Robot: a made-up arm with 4 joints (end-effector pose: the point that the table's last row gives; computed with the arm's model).
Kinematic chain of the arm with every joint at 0, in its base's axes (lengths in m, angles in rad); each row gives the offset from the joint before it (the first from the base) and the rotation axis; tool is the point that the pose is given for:
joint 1: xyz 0 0 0.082 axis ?
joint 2: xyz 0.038 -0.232 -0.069 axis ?
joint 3: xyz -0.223 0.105 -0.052 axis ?
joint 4: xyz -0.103 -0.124 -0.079 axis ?
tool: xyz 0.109 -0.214 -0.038
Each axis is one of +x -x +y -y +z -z.
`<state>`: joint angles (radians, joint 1 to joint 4).
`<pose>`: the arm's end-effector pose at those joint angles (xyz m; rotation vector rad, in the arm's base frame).
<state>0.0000 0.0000 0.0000 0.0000</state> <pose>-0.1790 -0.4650 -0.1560 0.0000 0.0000 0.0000</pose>
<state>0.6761 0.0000 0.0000 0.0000</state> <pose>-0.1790 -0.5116 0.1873 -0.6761 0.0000 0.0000</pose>
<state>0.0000 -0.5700 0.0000 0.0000</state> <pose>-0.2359 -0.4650 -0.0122 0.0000 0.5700 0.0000</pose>
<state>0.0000 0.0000 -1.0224 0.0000</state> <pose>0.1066 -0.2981 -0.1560 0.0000 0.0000 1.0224</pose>
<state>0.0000 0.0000 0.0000 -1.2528</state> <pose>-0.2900 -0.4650 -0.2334 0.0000 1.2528 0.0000</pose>
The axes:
joint 1: -x
joint 2: -y
joint 3: -z
joint 4: -y

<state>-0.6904 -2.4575 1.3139 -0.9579</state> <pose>0.3253 -0.4150 0.3586 -1.3127 2.7266 -0.4755</pose>
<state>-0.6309 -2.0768 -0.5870 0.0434</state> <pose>-0.0914 -0.3479 -0.1270 1.0020 1.8462 0.9787</pose>
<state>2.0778 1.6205 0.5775 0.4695</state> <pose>0.1732 -0.2006 0.6697 -0.8591 -1.6013 1.5171</pose>
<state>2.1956 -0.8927 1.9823 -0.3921</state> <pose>-0.4538 0.1568 -0.0602 -1.5084 -1.7800 -2.0578</pose>
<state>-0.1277 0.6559 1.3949 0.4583</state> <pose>-0.3296 -0.1323 -0.4384 0.2384 -0.8277 -1.5107</pose>
